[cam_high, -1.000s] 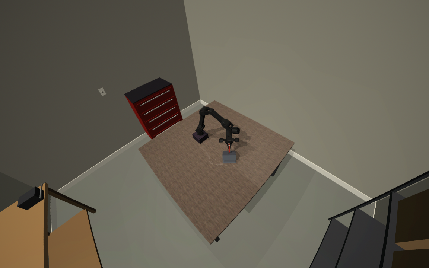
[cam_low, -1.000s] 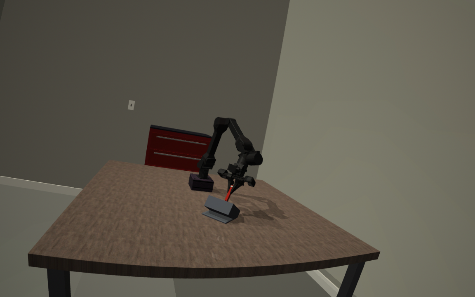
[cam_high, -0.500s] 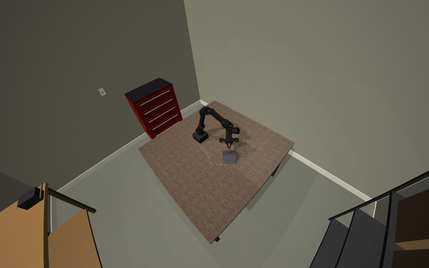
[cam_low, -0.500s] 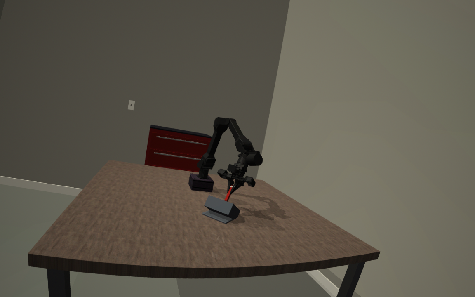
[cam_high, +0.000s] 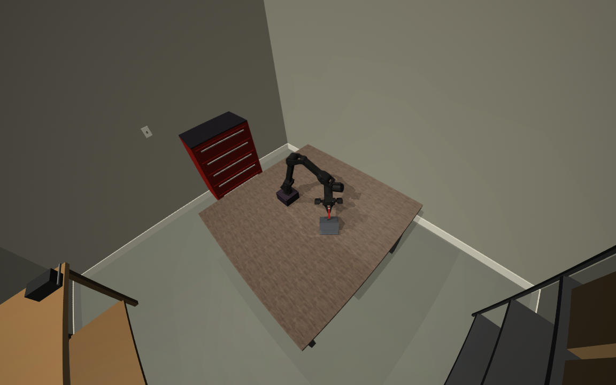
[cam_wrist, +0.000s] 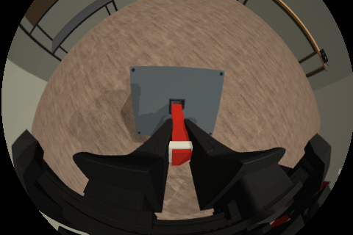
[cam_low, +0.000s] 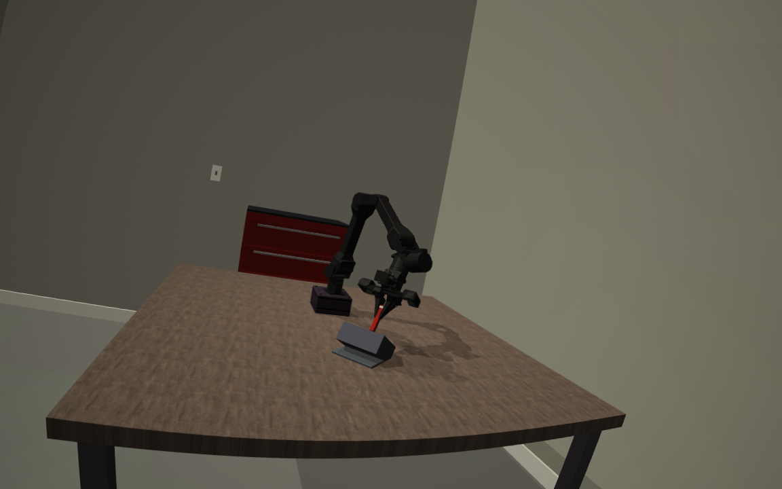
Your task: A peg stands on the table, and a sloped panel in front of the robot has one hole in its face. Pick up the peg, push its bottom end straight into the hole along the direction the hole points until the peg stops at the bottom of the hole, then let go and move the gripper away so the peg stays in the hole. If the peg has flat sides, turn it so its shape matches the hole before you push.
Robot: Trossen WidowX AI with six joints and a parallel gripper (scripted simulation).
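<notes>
Right now my gripper tip is 1 cm past the red peg, 1 cm to the right of it and 1 cm below it. From my gripper tip the other things lie so: grey sloped panel (2 cm ahead, 3 cm to the right, 7 cm below).
</notes>
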